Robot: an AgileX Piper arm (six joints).
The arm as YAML. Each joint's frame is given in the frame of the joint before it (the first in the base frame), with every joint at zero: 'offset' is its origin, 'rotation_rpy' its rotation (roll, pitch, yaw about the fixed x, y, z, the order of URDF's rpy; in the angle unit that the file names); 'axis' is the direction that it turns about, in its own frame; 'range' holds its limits. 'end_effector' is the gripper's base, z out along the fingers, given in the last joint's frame.
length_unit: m
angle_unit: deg
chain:
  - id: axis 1
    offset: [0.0, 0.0, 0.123]
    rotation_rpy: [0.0, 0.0, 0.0]
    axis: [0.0, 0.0, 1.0]
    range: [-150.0, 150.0]
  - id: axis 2
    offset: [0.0, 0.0, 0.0]
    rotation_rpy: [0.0, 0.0, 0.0]
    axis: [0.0, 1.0, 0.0]
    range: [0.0, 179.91]
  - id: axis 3
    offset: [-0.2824, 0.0, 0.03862]
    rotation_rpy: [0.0, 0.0, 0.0]
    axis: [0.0, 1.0, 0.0]
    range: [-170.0, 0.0]
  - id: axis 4
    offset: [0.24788, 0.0, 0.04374]
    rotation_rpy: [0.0, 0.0, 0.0]
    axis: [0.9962, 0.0, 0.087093]
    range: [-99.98, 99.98]
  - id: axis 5
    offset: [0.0, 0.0, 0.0]
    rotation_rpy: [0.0, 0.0, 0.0]
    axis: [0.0, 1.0, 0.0]
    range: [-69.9, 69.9]
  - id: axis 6
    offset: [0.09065, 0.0, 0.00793]
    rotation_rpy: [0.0, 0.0, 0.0]
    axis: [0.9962, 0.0, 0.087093]
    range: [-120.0, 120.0]
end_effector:
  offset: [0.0, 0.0, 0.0]
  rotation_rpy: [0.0, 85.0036, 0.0]
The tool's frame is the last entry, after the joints.
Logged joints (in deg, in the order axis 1, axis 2, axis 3, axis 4, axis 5, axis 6), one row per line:
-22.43, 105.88, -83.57, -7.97, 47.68, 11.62
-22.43, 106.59, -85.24, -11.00, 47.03, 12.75
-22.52, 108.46, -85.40, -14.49, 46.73, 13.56
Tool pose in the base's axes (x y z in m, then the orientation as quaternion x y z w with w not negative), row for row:
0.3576, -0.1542, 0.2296, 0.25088, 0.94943, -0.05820, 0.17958
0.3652, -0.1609, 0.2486, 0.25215, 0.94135, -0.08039, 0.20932
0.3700, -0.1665, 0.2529, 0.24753, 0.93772, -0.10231, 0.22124
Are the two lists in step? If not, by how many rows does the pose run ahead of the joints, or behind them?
The pose runs 1 row behind the joints: the pose in row i belongs to the joints in row i - 1.
